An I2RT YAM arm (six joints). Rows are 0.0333 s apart.
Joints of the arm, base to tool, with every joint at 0 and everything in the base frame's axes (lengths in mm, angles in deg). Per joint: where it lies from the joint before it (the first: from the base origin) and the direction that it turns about. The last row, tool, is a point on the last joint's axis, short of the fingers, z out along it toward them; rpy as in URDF.
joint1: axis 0 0 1 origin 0.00 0.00 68.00
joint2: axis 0 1 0 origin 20.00 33.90 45.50
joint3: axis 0 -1 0 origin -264.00 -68.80 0.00
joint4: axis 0 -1 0 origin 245.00 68.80 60.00
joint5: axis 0 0 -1 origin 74.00 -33.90 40.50
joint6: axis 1 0 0 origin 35.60 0.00 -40.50
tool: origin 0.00 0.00 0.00 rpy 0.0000 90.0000 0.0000
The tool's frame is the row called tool.
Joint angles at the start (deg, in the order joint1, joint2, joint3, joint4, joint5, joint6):
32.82 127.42 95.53 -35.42 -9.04 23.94
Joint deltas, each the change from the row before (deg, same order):
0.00 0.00 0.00 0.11 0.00 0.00
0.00 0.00 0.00 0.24 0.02 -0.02
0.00 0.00 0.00 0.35 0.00 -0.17
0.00 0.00 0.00 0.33 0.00 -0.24
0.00 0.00 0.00 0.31 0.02 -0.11
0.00 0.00 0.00 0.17 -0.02 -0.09
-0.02 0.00 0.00 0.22 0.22 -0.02
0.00 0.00 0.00 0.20 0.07 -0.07
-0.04 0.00 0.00 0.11 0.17 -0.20
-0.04 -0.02 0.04 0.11 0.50 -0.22
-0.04 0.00 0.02 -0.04 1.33 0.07
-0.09 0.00 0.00 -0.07 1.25 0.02
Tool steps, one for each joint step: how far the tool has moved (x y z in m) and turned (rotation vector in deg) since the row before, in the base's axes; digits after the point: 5 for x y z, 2 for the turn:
0.00016 0.00010 0.00008 0.06 -0.09 0.00
0.00036 0.00022 0.00018 0.11 -0.22 0.01
0.00052 0.00033 0.00026 0.15 -0.35 0.15
0.00048 0.00031 0.00025 0.12 -0.36 0.22
0.00046 0.00028 0.00024 0.13 -0.31 0.09
0.00024 0.00017 0.00013 0.08 -0.16 0.09
0.00049 -0.00004 0.00015 -0.05 -0.30 -0.09
0.00032 0.00015 0.00015 0.04 -0.23 0.03
0.00040 -0.00025 0.00007 -0.12 -0.25 0.07
0.00062 -0.00036 0.00040 -0.35 -0.46 -0.05
0.00065 -0.00094 -0.00003 -1.01 -0.61 -0.66
0.00074 -0.00131 -0.00013 -0.99 -0.55 -0.63

